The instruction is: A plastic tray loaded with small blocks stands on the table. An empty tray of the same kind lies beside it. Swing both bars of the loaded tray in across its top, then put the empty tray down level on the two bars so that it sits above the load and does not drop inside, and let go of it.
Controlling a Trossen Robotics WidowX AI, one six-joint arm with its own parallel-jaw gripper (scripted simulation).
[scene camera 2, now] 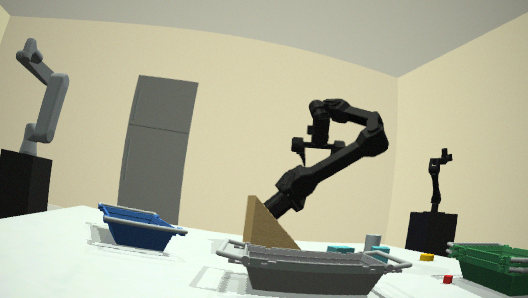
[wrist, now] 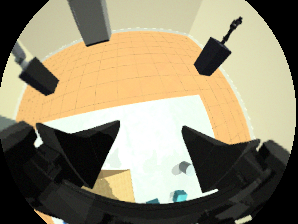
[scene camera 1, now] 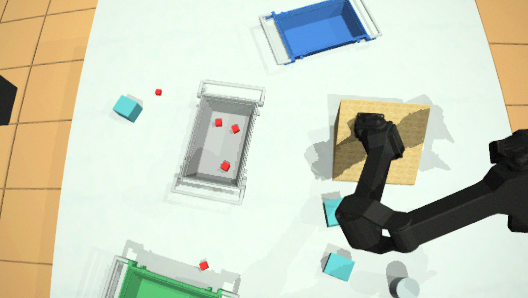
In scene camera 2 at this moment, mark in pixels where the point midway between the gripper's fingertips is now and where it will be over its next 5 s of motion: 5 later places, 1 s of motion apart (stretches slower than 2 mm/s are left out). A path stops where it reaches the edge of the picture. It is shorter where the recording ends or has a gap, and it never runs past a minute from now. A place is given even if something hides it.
My gripper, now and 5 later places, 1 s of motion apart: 316, 167; 245, 92; 293, 108; 394, 245; 386, 253; 360, 244
